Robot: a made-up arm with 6 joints. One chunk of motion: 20 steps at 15 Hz.
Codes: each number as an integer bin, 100 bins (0 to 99) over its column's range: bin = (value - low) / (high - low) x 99, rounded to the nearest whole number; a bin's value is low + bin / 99 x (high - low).
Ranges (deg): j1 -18..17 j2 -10..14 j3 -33..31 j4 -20..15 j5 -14..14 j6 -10..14
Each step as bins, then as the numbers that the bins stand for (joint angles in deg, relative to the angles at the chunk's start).
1 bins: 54 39 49 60 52 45
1 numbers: 1.09 -0.55 -1.32 1.21 0.71 0.91
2 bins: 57 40 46 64 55 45
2 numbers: 2.15 -0.30 -3.26 2.63 1.56 0.91
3 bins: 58 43 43 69 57 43
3 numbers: 2.51 0.42 -5.20 4.39 2.12 0.42
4 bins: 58 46 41 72 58 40
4 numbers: 2.51 1.15 -6.49 5.45 2.40 -0.30
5 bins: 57 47 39 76 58 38
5 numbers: 2.15 1.39 -7.79 6.87 2.40 -0.79
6 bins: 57 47 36 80 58 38
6 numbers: 2.15 1.39 -9.73 8.28 2.40 -0.79
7 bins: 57 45 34 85 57 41
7 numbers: 2.15 0.91 -11.02 10.05 2.12 -0.06
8 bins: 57 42 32 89 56 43
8 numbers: 2.15 0.18 -12.31 11.46 1.84 0.42
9 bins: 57 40 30 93 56 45
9 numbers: 2.15 -0.30 -13.61 12.88 1.84 0.91
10 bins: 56 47 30 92 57 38
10 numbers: 1.80 1.39 -13.61 12.53 2.12 -0.79
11 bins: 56 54 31 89 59 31
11 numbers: 1.80 3.09 -12.96 11.46 2.69 -2.48
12 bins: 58 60 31 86 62 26
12 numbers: 2.51 4.55 -12.96 10.40 3.54 -3.70
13 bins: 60 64 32 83 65 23
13 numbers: 3.21 5.52 -12.31 9.34 4.38 -4.42
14 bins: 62 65 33 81 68 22
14 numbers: 3.92 5.76 -11.67 8.64 5.23 -4.67
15 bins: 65 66 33 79 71 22
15 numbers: 4.98 6.00 -11.67 7.93 6.08 -4.67
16 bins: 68 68 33 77 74 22
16 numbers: 6.04 6.48 -11.67 7.22 6.93 -4.67
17 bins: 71 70 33 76 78 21
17 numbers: 7.10 6.97 -11.67 6.87 8.06 -4.91
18 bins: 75 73 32 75 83 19
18 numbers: 8.52 7.70 -12.31 6.52 9.47 -5.39
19 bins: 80 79 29 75 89 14
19 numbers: 10.28 9.15 -14.25 6.52 11.17 -6.61
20 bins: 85 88 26 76 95 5
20 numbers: 12.05 11.33 -16.19 6.87 12.87 -8.79
